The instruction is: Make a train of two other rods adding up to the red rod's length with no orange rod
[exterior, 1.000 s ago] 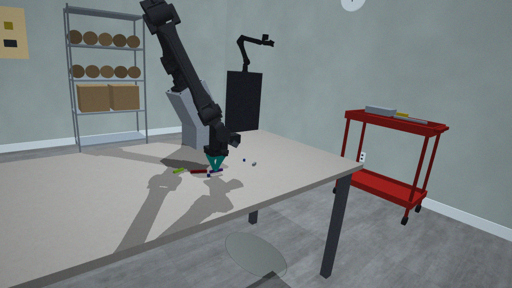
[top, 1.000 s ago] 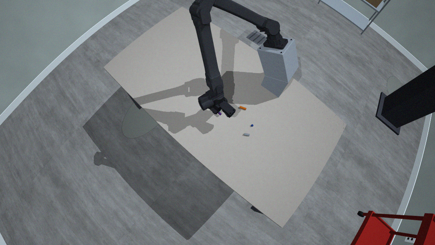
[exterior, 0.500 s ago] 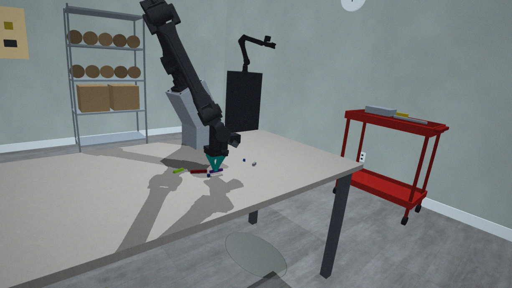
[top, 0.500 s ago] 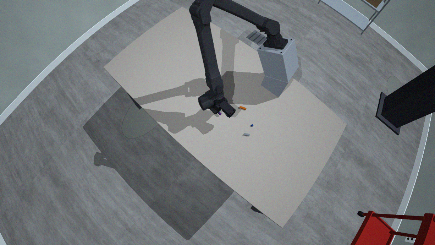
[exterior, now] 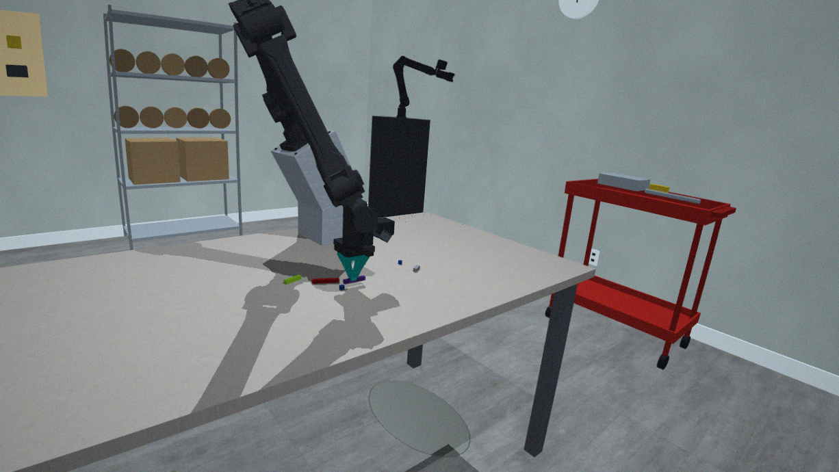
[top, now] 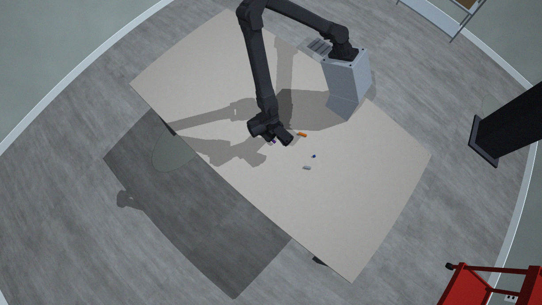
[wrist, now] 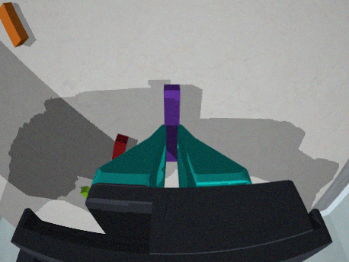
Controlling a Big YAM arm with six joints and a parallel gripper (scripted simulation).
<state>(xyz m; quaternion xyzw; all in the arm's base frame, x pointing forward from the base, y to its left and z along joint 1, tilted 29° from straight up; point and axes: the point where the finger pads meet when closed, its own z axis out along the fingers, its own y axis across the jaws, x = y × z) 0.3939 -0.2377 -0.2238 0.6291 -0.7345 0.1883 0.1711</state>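
Right now my hand is 1 cm above the purple rod. The rest, counted from my hand: red rod (6 cm behind, 4 cm to the right, 2 cm below); then lime rod (12 cm behind, 10 cm to the right, 2 cm below); then orange rod (11 cm to the left, 11 cm behind, 2 cm below).
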